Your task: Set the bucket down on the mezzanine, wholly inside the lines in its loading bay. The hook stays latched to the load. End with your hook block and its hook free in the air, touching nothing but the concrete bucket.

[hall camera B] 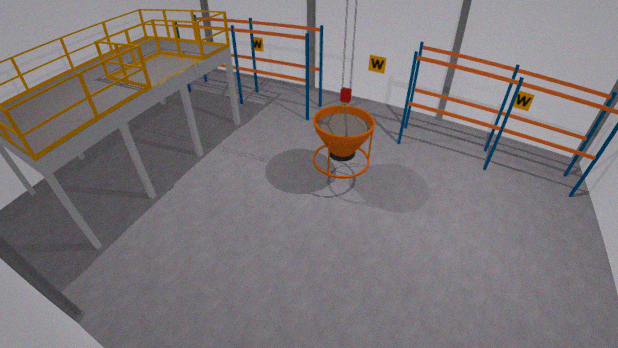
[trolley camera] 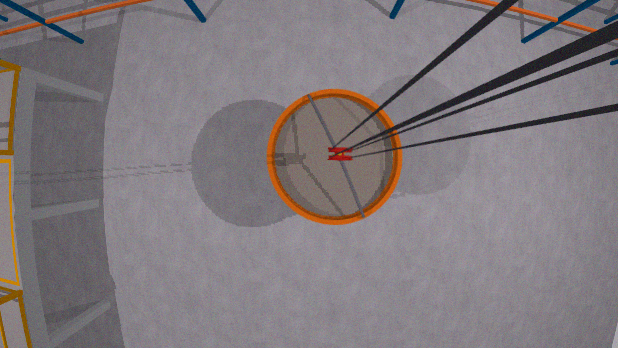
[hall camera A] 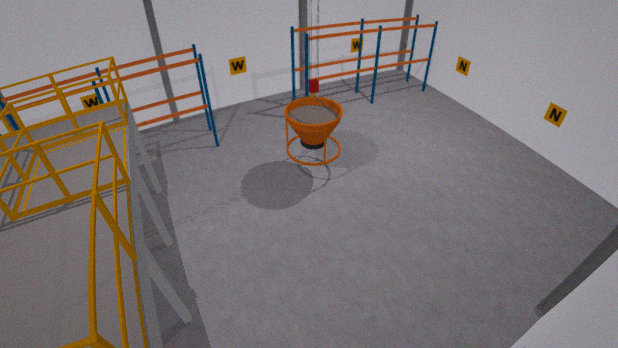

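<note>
The orange concrete bucket [hall camera A: 312, 132] [hall camera B: 342, 145] [trolley camera: 360, 175], filled with grey concrete, hangs upright above the floor, its shadows apart from its base ring. My hook [hall camera A: 313, 95] [hall camera B: 345, 104] [trolley camera: 340, 154] is latched to its bail under the red hook block [hall camera A: 313, 86] [hall camera B: 345, 95]. The block hangs free above the bucket rim. The mezzanine [hall camera A: 50, 265] [hall camera B: 170, 85] [trolley camera: 24, 200] stands to the left, apart from the bucket. A thin yellow line [trolley camera: 15, 225] runs along its deck edge between railed parts; the bay's full outline cannot be made out.
Yellow railings [hall camera A: 93, 250] [hall camera B: 89, 97] guard the mezzanine deck. Blue and orange racks [hall camera A: 374, 65] [hall camera B: 307, 75] stand by the W wall, one behind the mezzanine's far end. Another rack [hall camera B: 502, 122] stands on the right in hall camera B. Grey legs [hall camera B: 137, 160] carry the mezzanine.
</note>
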